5 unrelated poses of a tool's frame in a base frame.
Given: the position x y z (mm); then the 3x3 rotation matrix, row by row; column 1 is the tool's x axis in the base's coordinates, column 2 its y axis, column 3 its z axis. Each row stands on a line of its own.
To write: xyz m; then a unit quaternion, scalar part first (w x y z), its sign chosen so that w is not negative. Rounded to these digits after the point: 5 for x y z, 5 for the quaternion.
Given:
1:
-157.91 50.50 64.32
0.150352 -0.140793 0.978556
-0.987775 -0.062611 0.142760
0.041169 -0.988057 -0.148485
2:
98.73 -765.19 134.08
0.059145 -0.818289 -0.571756
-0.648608 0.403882 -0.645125
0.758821 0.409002 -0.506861
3:
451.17 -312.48 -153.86
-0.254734 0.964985 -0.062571
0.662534 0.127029 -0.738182
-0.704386 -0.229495 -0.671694
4:
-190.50 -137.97 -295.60
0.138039 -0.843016 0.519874
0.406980 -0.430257 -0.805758
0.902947 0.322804 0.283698
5:
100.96 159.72 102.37
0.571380 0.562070 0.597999
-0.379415 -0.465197 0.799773
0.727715 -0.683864 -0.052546
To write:
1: -0.15791 0.05050 0.06432 0.48458 -0.58341 0.48361 -0.43697
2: 0.09873 -0.76519 0.13408 0.48892 0.53901 -0.68037 0.08676
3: 0.45117 -0.31248 -0.15386 0.22394 0.56788 0.71649 -0.33764
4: -0.19050 -0.13797 -0.29560 0.49787 0.56670 -0.19236 0.62768
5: 0.10096 0.15972 0.10237 0.51323 -0.72269 -0.06319 -0.45860
